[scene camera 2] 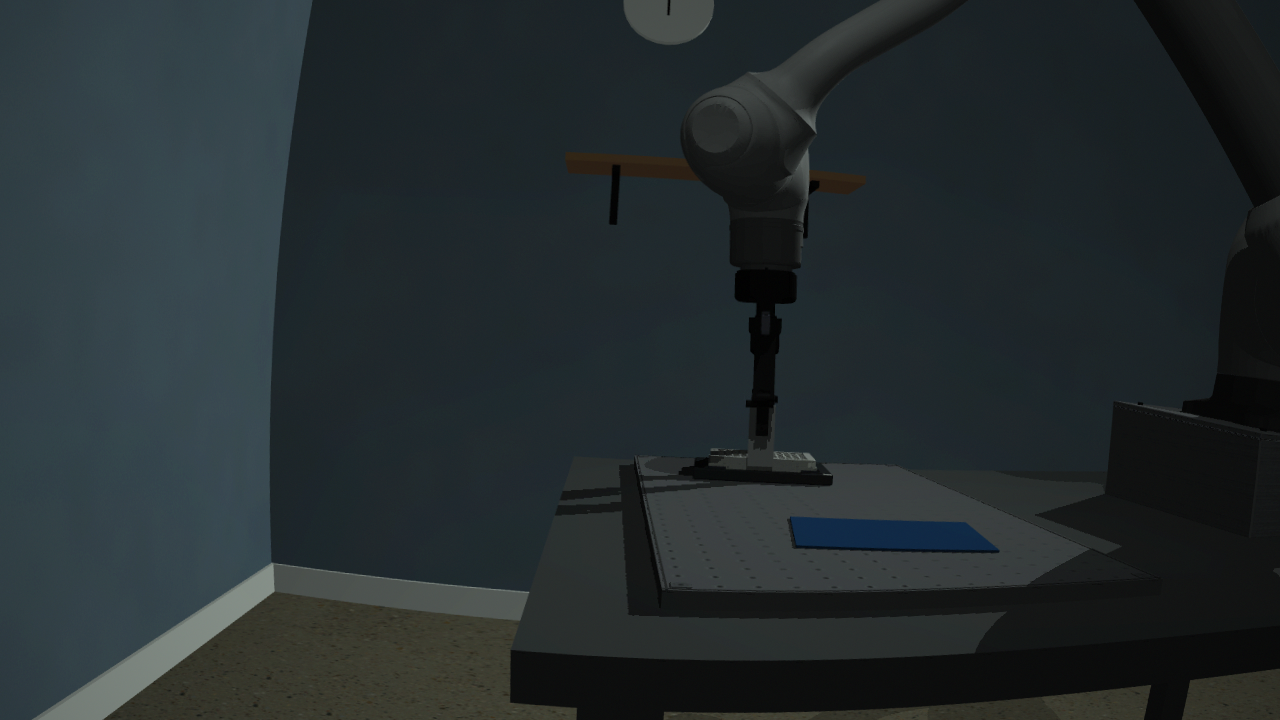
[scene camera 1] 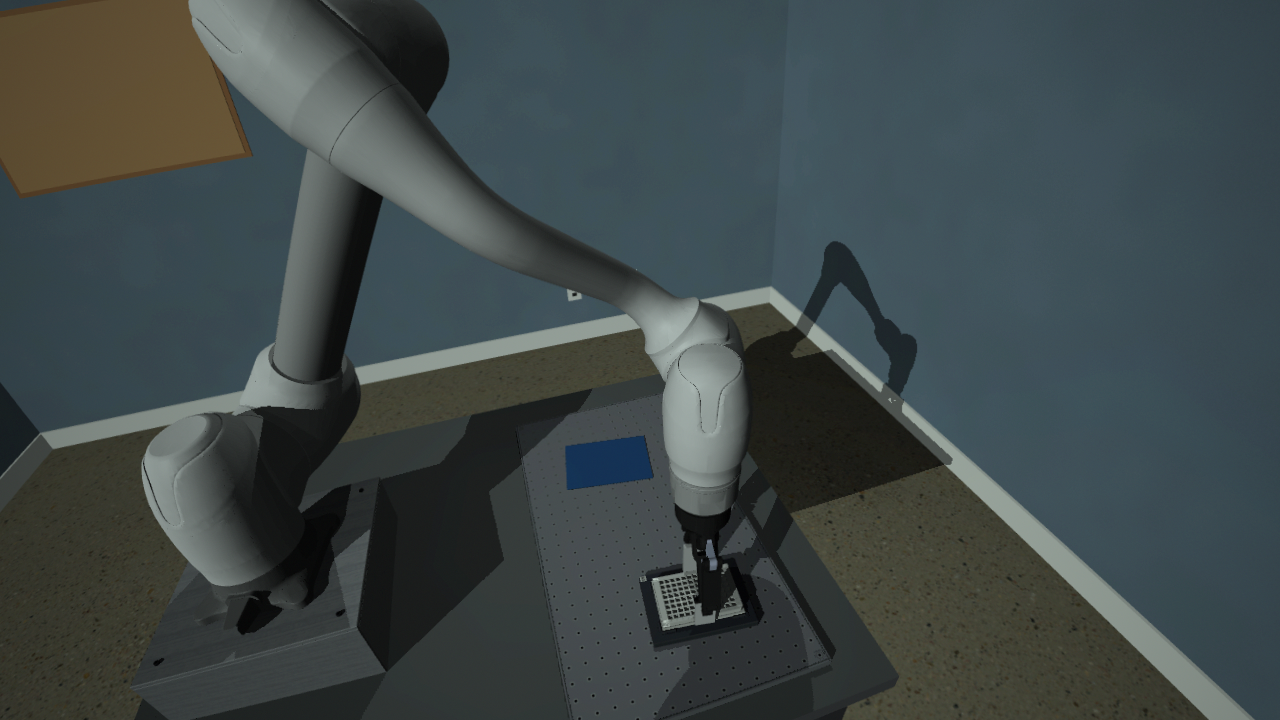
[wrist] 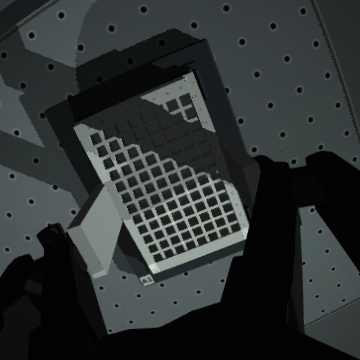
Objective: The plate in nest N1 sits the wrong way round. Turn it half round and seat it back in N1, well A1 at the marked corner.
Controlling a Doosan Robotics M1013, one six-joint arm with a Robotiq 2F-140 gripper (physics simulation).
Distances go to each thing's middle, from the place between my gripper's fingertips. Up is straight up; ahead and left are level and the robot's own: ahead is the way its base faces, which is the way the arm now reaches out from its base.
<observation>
I see my gripper 1 cm above the dark nest N1 (scene camera 1: pixel 682 634). The rest, counted from my hand: blue rectangle (scene camera 2: pixel 819 533) (35 cm to the left, 10 cm behind, 2 cm below).
</observation>
